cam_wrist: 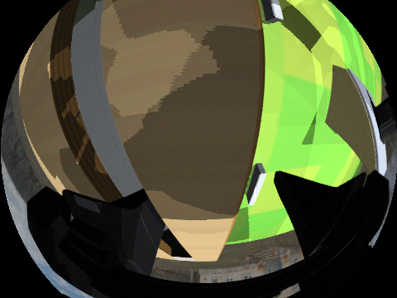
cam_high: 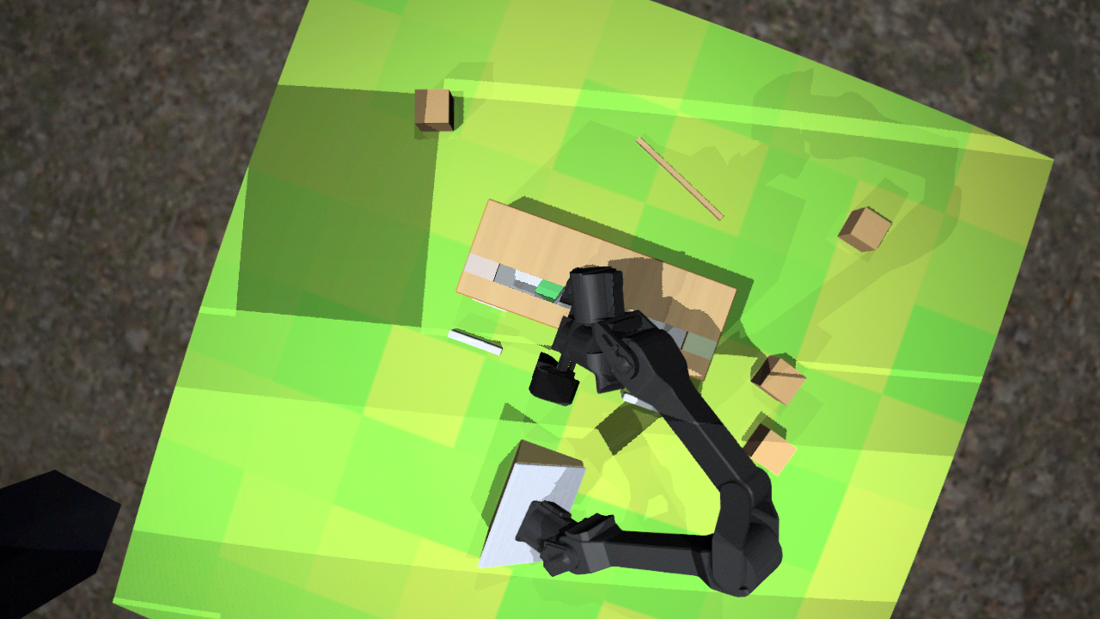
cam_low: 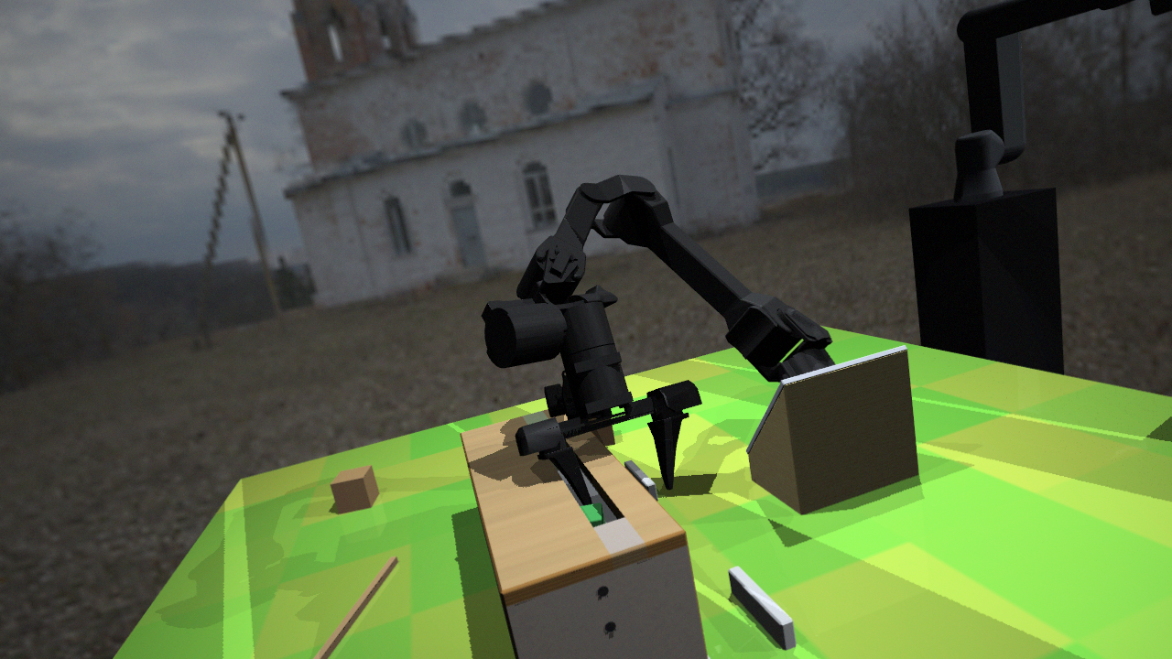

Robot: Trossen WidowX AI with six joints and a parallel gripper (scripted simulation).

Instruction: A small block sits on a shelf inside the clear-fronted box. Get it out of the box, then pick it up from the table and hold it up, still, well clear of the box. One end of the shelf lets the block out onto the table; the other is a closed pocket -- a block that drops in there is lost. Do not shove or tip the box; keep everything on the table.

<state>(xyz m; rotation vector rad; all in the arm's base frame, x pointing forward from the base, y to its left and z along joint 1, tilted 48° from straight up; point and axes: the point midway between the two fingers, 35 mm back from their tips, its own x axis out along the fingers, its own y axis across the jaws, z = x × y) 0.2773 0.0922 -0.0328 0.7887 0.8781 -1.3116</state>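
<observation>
Right now the green block is 5 cm ahead of my gripper tip and 3 cm to the left of it. From my gripper tip the other things lie so: wooden-topped box (4 cm to the right, 4 cm ahead, 2 cm below); thin stick (30 cm ahead, 9 cm to the right, 8 cm below).
</observation>
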